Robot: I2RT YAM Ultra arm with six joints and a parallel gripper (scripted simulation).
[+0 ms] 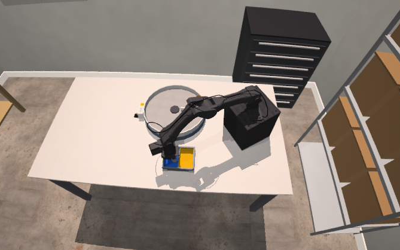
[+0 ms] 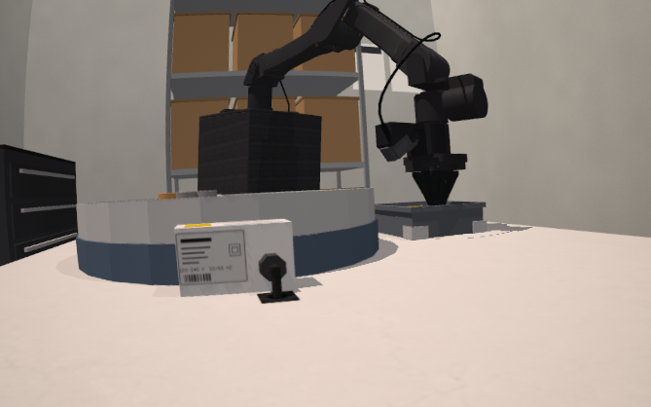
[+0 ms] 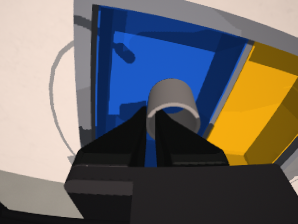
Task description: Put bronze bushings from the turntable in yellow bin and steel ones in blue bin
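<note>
Now: hand 3 cm above the blue bin. Also, from my hand: yellow bin 9 cm behind, 1 cm to the left, 3 cm below; round grey turntable 3 cm behind, 35 cm to the right, 1 cm above.
</note>
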